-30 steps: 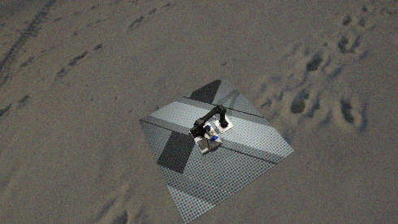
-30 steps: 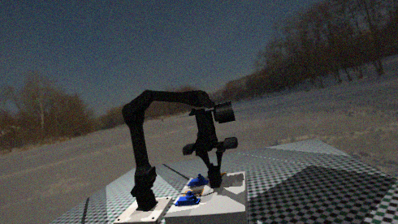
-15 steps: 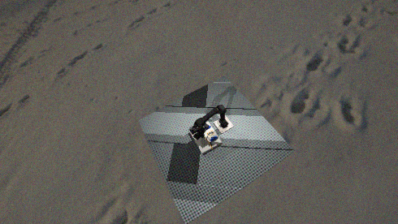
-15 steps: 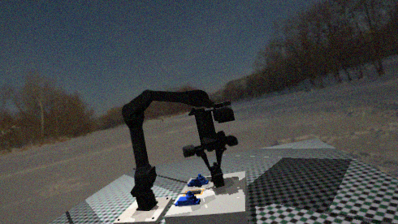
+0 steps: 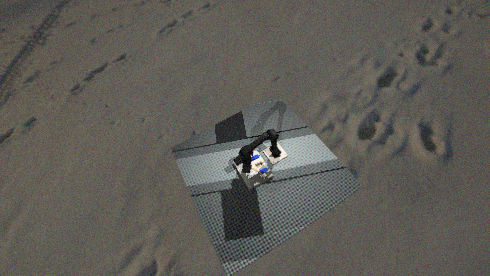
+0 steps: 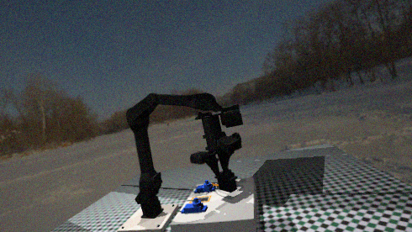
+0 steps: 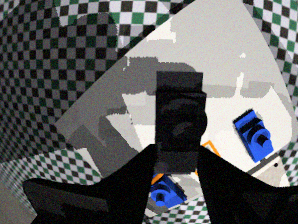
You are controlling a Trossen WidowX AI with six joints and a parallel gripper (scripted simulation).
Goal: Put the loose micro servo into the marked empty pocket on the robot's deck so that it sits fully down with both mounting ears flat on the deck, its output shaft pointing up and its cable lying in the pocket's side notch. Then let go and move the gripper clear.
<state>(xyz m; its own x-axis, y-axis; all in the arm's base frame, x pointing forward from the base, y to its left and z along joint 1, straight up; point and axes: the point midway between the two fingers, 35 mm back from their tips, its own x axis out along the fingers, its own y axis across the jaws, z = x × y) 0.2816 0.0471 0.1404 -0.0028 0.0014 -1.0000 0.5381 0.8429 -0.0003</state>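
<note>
Right now the white deck is 10 mm ahead of my gripper tip and 100 mm below it.
</note>
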